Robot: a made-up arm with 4 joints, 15 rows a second.
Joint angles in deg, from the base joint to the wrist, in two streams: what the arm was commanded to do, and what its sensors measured. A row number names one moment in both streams.
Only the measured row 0 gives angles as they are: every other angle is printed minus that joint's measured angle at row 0.
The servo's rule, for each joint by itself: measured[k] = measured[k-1] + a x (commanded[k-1-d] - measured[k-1]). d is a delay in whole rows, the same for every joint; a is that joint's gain. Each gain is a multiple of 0.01, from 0.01 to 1. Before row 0 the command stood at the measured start. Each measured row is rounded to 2 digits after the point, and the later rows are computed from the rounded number. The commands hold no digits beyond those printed.
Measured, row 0:
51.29 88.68 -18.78 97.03
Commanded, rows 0 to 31:
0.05 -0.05 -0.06 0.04
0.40 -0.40 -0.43 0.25
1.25 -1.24 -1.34 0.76
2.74 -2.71 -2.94 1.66
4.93 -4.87 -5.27 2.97
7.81 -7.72 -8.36 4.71
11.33 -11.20 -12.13 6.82
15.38 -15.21 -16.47 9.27
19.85 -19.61 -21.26 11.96
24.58 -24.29 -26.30 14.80
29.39 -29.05 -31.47 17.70
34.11 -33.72 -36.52 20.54
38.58 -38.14 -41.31 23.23
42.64 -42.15 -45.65 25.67
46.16 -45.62 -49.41 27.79
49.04 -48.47 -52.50 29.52
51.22 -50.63 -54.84 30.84
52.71 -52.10 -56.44 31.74
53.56 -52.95 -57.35 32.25
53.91 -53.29 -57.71 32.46
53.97 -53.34 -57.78 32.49
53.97 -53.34 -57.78 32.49
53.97 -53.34 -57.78 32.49
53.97 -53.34 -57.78 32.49
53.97 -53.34 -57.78 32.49
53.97 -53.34 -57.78 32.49
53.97 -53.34 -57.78 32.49
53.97 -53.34 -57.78 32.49
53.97 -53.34 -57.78 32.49
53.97 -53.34 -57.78 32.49
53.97 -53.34 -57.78 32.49
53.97 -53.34 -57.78 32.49
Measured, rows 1 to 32:
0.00 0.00 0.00 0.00
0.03 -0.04 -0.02 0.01
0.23 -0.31 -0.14 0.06
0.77 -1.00 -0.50 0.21
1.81 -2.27 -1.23 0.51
3.46 -4.19 -2.44 1.03
5.77 -6.80 -4.22 1.80
8.72 -10.06 -6.59 2.85
12.25 -13.87 -9.55 4.20
16.28 -18.12 -13.06 5.83
20.68 -22.69 -17.03 7.71
25.30 -27.40 -21.36 9.81
29.97 -32.08 -25.91 12.06
34.53 -36.56 -30.53 14.41
38.83 -40.70 -35.07 16.77
42.71 -44.34 -39.37 19.08
46.06 -47.40 -43.31 21.27
48.79 -49.79 -46.77 23.28
50.87 -51.50 -49.67 25.06
52.30 -52.57 -51.97 26.57
53.15 -53.10 -53.69 27.81
53.58 -53.28 -54.92 28.79
53.79 -53.32 -55.78 29.57
53.89 -53.33 -56.38 30.18
53.93 -53.34 -56.80 30.67
53.95 -53.34 -57.09 31.05
53.96 -53.34 -57.30 31.35
53.97 -53.34 -57.44 31.59
53.97 -53.34 -57.54 31.78
53.97 -53.34 -57.61 31.93
53.97 -53.34 -57.66 32.05
53.97 -53.34 -57.70 32.14
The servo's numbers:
d 1
a 0.53 0.74 0.30 0.21

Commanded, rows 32 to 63:
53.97 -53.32 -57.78 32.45
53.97 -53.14 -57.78 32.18
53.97 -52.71 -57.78 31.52
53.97 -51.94 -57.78 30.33
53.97 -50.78 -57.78 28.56
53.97 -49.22 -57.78 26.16
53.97 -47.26 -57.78 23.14
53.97 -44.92 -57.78 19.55
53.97 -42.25 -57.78 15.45
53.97 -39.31 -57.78 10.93
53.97 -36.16 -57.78 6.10
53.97 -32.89 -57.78 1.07
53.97 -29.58 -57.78 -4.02
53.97 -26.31 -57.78 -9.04
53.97 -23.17 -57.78 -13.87
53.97 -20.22 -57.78 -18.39
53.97 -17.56 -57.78 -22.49
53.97 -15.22 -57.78 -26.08
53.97 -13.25 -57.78 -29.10
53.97 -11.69 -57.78 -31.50
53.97 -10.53 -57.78 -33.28
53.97 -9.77 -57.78 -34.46
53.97 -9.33 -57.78 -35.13
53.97 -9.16 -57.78 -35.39
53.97 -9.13 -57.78 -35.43
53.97 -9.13 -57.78 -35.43
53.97 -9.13 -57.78 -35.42
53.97 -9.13 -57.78 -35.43
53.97 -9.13 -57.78 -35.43
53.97 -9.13 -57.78 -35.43
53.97 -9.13 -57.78 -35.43
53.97 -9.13 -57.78 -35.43
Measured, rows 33 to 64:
53.97 -53.34 -57.72 32.21
53.97 -53.33 -57.74 32.26
53.97 -53.19 -57.75 32.24
53.97 -52.83 -57.76 32.09
53.97 -52.17 -57.77 31.72
53.97 -51.14 -57.77 31.06
53.97 -49.72 -57.77 30.03
53.97 -47.90 -57.77 28.58
53.97 -45.69 -57.77 26.68
53.97 -43.14 -57.77 24.32
53.97 -40.31 -57.77 21.51
53.97 -37.24 -57.77 18.27
53.97 -34.02 -57.77 14.66
53.97 -30.73 -57.77 10.74
53.97 -27.46 -57.77 6.59
53.97 -24.29 -57.77 2.29
53.97 -21.28 -57.77 -2.05
53.97 -18.53 -57.77 -6.34
53.97 -16.08 -57.77 -10.49
53.97 -13.99 -57.77 -14.40
53.97 -12.29 -57.77 -17.99
53.97 -10.99 -57.77 -21.20
53.97 -10.09 -57.77 -23.98
53.97 -9.53 -57.77 -26.32
53.97 -9.26 -57.77 -28.22
53.97 -9.16 -57.77 -29.73
53.97 -9.14 -57.77 -30.93
53.97 -9.13 -57.77 -31.87
53.97 -9.13 -57.77 -32.62
53.97 -9.13 -57.77 -33.21
53.97 -9.13 -57.77 -33.68
53.97 -9.13 -57.77 -34.05

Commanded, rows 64 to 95:
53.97 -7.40 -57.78 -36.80
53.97 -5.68 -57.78 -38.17
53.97 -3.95 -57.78 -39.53
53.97 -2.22 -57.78 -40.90
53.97 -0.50 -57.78 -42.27
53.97 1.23 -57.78 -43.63
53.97 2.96 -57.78 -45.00
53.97 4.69 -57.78 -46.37
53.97 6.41 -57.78 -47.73
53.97 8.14 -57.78 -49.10
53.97 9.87 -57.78 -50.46
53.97 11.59 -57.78 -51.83
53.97 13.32 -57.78 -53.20
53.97 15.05 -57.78 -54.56
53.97 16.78 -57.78 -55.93
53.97 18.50 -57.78 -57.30
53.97 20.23 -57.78 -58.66
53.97 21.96 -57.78 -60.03
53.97 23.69 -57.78 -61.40
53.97 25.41 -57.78 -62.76
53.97 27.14 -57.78 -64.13
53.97 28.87 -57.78 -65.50
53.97 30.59 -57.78 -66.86
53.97 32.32 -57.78 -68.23
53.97 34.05 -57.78 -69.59
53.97 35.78 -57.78 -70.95
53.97 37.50 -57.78 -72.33
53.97 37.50 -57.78 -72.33
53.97 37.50 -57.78 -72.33
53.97 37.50 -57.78 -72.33
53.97 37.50 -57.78 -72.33
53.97 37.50 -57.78 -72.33
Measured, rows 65 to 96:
53.97 -9.13 -57.77 -34.34
53.97 -7.85 -57.77 -34.86
53.97 -6.24 -57.77 -35.56
53.97 -4.55 -57.77 -36.39
53.97 -2.83 -57.77 -37.34
53.97 -1.11 -57.77 -38.38
53.97 0.62 -57.77 -39.48
53.97 2.35 -57.77 -40.64
53.97 4.08 -57.77 -41.84
53.97 5.80 -57.77 -43.08
53.97 7.53 -57.77 -44.34
53.97 9.26 -57.77 -45.63
53.97 10.98 -57.77 -46.93
53.97 12.71 -57.77 -48.25
53.97 14.44 -57.77 -49.58
53.97 16.17 -57.77 -50.91
53.97 17.89 -57.77 -52.25
53.97 19.62 -57.77 -53.60
53.97 21.35 -57.77 -54.95
53.97 23.08 -57.77 -56.30
53.97 24.80 -57.77 -57.66
53.97 26.53 -57.77 -59.02
53.97 28.26 -57.77 -60.38
53.97 29.98 -57.77 -61.74
53.97 31.71 -57.77 -63.10
53.97 33.44 -57.77 -64.46
53.97 35.17 -57.77 -65.82
53.97 36.89 -57.77 -67.19
53.97 37.34 -57.77 -68.27
53.97 37.46 -57.77 -69.12
53.97 37.49 -57.77 -69.79
53.97 37.50 -57.77 -70.32

